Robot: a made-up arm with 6 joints. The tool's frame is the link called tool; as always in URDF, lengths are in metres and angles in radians. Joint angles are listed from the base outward. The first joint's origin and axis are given. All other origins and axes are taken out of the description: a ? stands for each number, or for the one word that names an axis. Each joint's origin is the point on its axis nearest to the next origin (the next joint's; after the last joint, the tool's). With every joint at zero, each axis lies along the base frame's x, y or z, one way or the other. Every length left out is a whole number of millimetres.
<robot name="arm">
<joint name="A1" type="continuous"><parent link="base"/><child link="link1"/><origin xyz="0 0 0.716"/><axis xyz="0 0 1"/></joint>
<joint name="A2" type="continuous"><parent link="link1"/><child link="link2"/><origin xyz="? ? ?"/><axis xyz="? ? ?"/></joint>
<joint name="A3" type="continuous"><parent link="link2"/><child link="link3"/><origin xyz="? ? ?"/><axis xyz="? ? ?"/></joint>
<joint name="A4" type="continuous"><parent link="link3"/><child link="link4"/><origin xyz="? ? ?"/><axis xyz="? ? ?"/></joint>
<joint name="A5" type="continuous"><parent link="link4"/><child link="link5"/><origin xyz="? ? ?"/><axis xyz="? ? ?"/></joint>
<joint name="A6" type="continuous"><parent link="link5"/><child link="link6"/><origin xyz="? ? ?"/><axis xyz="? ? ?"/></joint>
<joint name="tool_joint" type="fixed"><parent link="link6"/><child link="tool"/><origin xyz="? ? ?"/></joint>
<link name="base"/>
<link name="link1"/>
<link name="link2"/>
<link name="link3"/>
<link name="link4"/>
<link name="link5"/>
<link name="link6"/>
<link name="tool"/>
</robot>
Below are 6 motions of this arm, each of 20 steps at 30 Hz.
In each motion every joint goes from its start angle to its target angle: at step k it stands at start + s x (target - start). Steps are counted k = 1, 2, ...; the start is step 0. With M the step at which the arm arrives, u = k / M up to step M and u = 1 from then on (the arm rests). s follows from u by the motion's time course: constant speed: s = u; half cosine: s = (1 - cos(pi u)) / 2; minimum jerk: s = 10 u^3 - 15 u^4 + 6 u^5.
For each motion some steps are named. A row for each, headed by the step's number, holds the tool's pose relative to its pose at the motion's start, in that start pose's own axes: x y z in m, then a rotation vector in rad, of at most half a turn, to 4 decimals.
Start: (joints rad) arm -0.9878 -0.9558 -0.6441 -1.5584 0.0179 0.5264
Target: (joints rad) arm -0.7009 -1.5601 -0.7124 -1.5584 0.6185 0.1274
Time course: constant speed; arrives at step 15
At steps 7, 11, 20:
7: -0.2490 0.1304 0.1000 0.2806 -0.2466 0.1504
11: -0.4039 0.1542 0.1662 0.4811 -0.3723 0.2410
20: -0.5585 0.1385 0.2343 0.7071 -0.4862 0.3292

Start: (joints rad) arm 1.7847 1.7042 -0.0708 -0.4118 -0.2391 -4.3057
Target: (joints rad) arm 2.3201 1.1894 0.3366 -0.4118 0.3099 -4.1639
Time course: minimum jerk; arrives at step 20
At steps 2, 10, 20:
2: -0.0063 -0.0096 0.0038 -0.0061 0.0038 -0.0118
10: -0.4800 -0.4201 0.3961 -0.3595 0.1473 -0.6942
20: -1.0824 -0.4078 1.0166 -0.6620 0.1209 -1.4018

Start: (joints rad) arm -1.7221 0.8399 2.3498 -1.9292 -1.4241 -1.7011
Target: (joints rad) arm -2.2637 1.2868 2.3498 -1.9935 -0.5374 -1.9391
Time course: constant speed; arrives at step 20
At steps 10, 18, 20:
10: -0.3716 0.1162 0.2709 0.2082 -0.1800 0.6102
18: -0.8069 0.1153 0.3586 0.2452 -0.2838 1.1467
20: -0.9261 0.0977 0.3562 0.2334 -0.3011 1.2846

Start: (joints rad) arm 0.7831 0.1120 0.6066 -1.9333 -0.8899 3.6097
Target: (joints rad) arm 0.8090 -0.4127 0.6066 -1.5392 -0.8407 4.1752
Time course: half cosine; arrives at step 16
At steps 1, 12, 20:
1: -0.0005 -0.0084 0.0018 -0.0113 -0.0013 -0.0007
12: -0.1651 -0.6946 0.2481 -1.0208 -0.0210 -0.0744
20: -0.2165 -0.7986 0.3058 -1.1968 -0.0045 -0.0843

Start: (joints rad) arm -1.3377 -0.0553 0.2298 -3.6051 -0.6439 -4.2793
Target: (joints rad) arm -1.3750 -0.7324 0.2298 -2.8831 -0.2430 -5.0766
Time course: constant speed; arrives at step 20
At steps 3, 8, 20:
3: -0.0194 0.1698 0.0003 0.0501 0.0732 0.0665
8: -0.0896 0.4413 0.0113 0.1087 0.1810 0.1579
20: -0.4212 0.9998 0.0894 0.1646 0.3213 0.3148

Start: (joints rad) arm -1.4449 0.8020 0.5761 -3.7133 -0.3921 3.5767
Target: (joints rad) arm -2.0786 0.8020 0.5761 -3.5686 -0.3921 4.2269
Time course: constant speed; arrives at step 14
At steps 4, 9, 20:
4: 0.0332 -0.3476 0.0418 -0.2434 -0.0100 -0.1667
9: -0.0134 -0.7800 0.1030 -0.5448 0.0317 -0.3775
20: -0.1554 -1.1900 0.1715 -0.8365 0.1351 -0.5833

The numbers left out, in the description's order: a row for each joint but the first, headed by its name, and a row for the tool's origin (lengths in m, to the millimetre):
A2: xyz 0.144 0 0, axis 0 1 0
A3: xyz 0 0 0.716, axis 0 -1 0
A4: xyz 1.029 0 0.251, axis -1 0 0
A5: xyz 0 0 0, axis 0 -1 0
A6: xyz 0.252 0 0, axis -1 0 0
tool: xyz 0 0 0

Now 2 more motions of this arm.
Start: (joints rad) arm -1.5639 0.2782 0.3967 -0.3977 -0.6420 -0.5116
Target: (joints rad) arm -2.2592 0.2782 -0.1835 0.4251 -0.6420 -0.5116
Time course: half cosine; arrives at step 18
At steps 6, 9, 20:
6: 0.0191 -0.3319 0.1251 -0.0455 -0.0674 -0.3000
9: -0.0346 -0.6720 0.2067 -0.0770 -0.0836 -0.5916
20: -0.3087 -1.2980 0.2007 -0.0991 0.0387 -1.1084

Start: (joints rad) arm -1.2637 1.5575 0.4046 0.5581 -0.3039 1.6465
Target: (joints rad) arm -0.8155 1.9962 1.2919 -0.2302 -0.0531 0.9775
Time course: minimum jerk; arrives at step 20
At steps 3, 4, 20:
3: -0.0008 -0.0233 0.0092 0.0281 0.0002 -0.0194
4: -0.0022 -0.0505 0.0205 0.0610 -0.0003 -0.0425
20: -0.2379 -0.6585 0.5766 1.0061 -0.4630 -0.6590

